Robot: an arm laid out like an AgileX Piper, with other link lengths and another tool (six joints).
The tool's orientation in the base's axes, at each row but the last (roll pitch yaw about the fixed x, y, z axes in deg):
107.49 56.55 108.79
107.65 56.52 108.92
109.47 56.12 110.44
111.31 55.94 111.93
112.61 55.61 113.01
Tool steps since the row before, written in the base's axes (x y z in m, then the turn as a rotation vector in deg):
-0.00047 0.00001 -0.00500 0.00 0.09 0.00
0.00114 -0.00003 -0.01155 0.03 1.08 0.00
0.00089 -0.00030 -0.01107 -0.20 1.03 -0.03
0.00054 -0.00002 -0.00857 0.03 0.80 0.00
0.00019 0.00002 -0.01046 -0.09 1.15 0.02
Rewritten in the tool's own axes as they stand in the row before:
0.00426 -0.00263 0.00037 0.05 0.08 0.01
0.00941 -0.00606 0.00305 0.56 0.92 0.10
0.00886 -0.00604 0.00291 0.60 0.85 -0.12
0.00698 -0.00446 0.00227 0.41 0.68 0.08
0.00860 -0.00543 0.00246 0.60 0.98 -0.01

